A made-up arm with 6 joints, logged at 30 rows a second.
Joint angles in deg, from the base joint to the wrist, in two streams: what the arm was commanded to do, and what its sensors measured. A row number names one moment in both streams.
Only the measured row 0 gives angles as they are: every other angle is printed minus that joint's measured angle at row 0.
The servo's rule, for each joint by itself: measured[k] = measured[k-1] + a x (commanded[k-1-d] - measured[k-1]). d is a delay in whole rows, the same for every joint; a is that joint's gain. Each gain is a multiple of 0.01, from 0.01 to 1. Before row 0 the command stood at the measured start. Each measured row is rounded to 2 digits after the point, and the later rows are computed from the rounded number. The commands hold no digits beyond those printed.
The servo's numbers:
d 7
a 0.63 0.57 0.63 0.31 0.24 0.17
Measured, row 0:
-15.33, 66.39, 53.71, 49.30, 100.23, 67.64
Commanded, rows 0 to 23:
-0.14, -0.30, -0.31, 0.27, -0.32, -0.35
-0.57, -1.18, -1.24, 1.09, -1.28, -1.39
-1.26, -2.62, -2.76, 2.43, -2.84, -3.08
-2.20, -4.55, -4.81, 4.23, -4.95, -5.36
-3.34, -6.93, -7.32, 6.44, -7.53, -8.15
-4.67, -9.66, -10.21, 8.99, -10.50, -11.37
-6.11, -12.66, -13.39, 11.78, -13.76, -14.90
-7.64, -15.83, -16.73, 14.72, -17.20, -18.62
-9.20, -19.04, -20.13, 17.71, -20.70, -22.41
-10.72, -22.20, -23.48, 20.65, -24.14, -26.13
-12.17, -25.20, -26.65, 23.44, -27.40, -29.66
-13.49, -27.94, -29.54, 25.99, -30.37, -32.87
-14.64, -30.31, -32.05, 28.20, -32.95, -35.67
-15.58, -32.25, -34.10, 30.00, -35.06, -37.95
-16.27, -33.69, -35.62, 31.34, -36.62, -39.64
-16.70, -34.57, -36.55, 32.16, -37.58, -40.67
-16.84, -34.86, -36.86, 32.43, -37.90, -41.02
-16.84, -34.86, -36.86, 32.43, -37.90, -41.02
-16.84, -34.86, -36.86, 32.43, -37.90, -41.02
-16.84, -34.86, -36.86, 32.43, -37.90, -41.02
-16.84, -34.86, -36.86, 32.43, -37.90, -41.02
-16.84, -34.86, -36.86, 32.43, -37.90, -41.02
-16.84, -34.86, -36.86, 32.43, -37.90, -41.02
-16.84, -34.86, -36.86, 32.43, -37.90, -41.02
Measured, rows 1 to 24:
0.00, 0.00, 0.00, 0.00, 0.00, 0.00
0.00, 0.00, 0.00, 0.00, 0.00, 0.00
0.00, 0.00, 0.00, 0.00, 0.00, 0.00
0.00, 0.00, 0.00, 0.00, 0.00, 0.00
0.00, 0.00, 0.00, 0.00, 0.00, 0.00
0.00, 0.00, 0.00, 0.00, 0.00, 0.00
0.00, 0.00, 0.00, 0.00, 0.00, 0.00
-0.09, -0.17, -0.20, 0.08, -0.08, -0.06
-0.39, -0.75, -0.86, 0.39, -0.37, -0.29
-0.94, -1.82, -2.06, 1.02, -0.96, -0.76
-1.73, -3.38, -3.79, 2.02, -1.92, -1.54
-2.74, -5.40, -6.01, 3.39, -3.27, -2.66
-3.96, -7.83, -8.66, 5.13, -5.01, -4.14
-5.31, -10.58, -11.64, 7.19, -7.11, -5.97
-6.78, -13.57, -14.85, 9.52, -9.53, -8.12
-8.30, -16.69, -18.18, 12.06, -12.21, -10.55
-9.82, -19.83, -21.52, 14.72, -15.07, -13.20
-11.30, -22.89, -24.75, 17.42, -18.03, -16.00
-12.68, -25.77, -27.77, 20.08, -20.99, -18.87
-13.91, -28.36, -30.47, 22.60, -23.86, -21.73
-14.96, -30.58, -32.76, 24.89, -26.55, -24.49
-15.79, -32.35, -34.56, 26.89, -28.97, -27.07
-16.36, -33.62, -35.81, 28.52, -31.04, -29.38
-16.66, -34.33, -36.47, 29.73, -32.69, -31.36

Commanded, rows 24 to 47:
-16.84, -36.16, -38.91, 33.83, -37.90, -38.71
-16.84, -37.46, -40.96, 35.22, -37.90, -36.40
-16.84, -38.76, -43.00, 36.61, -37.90, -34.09
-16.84, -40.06, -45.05, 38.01, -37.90, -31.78
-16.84, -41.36, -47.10, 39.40, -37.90, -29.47
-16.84, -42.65, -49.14, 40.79, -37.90, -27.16
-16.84, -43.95, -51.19, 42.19, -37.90, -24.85
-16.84, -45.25, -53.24, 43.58, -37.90, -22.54
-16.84, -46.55, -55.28, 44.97, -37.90, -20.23
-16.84, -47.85, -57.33, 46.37, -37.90, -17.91
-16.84, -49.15, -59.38, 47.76, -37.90, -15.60
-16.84, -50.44, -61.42, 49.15, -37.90, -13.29
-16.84, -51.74, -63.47, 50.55, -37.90, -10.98
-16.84, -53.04, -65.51, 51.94, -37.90, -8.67
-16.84, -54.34, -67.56, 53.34, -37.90, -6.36
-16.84, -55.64, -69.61, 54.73, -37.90, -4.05
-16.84, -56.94, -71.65, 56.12, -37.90, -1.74
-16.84, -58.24, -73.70, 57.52, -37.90, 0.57
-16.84, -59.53, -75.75, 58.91, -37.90, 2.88
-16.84, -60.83, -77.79, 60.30, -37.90, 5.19
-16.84, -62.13, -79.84, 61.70, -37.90, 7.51
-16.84, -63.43, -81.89, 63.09, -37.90, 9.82
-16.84, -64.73, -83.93, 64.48, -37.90, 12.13
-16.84, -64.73, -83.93, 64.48, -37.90, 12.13
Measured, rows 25 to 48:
-16.77, -34.63, -36.72, 30.57, -33.94, -33.00
-16.81, -34.76, -36.81, 31.15, -34.89, -34.36
-16.83, -34.82, -36.84, 31.55, -35.61, -35.49
-16.84, -34.84, -36.85, 31.82, -36.16, -36.43
-16.84, -34.85, -36.86, 32.01, -36.58, -37.21
-16.84, -34.86, -36.86, 32.14, -36.90, -37.86
-16.84, -34.86, -36.86, 32.23, -37.14, -38.40
-16.84, -35.60, -38.15, 32.73, -37.32, -38.45
-16.84, -36.66, -39.92, 33.50, -37.46, -38.10
-16.84, -37.86, -41.86, 34.46, -37.57, -37.42
-16.84, -39.11, -43.87, 35.56, -37.65, -36.46
-16.84, -40.39, -45.90, 36.75, -37.71, -35.27
-16.84, -41.68, -47.94, 38.00, -37.76, -33.89
-16.84, -42.97, -49.99, 39.30, -37.79, -32.35
-16.84, -44.27, -52.04, 40.63, -37.82, -30.68
-16.84, -45.57, -54.08, 41.98, -37.84, -28.90
-16.84, -46.87, -56.13, 43.34, -37.85, -27.03
-16.84, -48.17, -58.18, 44.71, -37.86, -25.09
-16.84, -49.46, -60.22, 46.09, -37.87, -23.08
-16.84, -50.76, -62.27, 47.47, -37.88, -21.02
-16.84, -52.06, -64.31, 48.86, -37.88, -18.92
-16.84, -53.36, -66.36, 50.25, -37.88, -16.78
-16.84, -54.66, -68.41, 51.64, -37.88, -14.62
-16.84, -55.96, -70.45, 53.03, -37.88, -12.43

